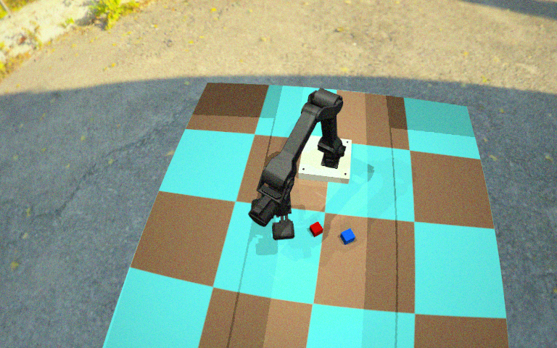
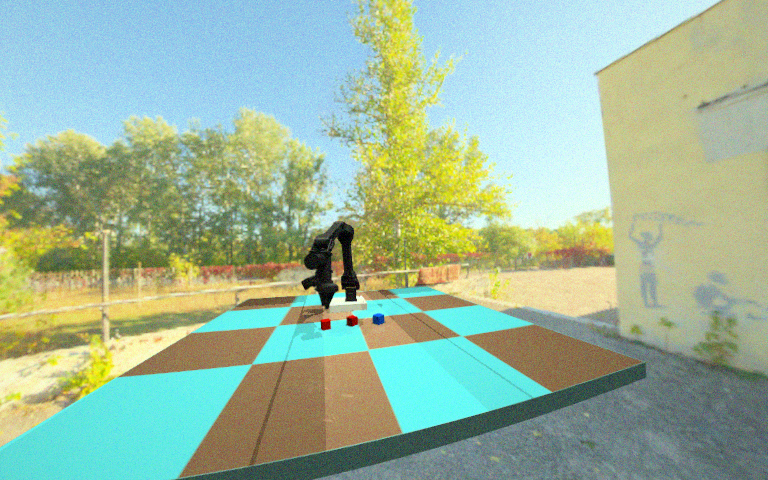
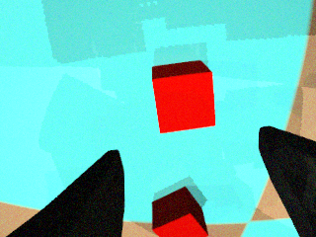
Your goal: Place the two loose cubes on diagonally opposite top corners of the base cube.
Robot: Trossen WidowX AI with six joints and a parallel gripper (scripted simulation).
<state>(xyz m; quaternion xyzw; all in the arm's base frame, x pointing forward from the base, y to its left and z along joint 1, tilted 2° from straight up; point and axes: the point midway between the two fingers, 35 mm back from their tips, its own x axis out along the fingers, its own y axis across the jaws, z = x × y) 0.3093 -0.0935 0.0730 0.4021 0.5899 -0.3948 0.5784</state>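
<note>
The blue base cube lies 21 cm to the left of my gripper tip, 7 cm below it and 3 cm behind it.
</note>
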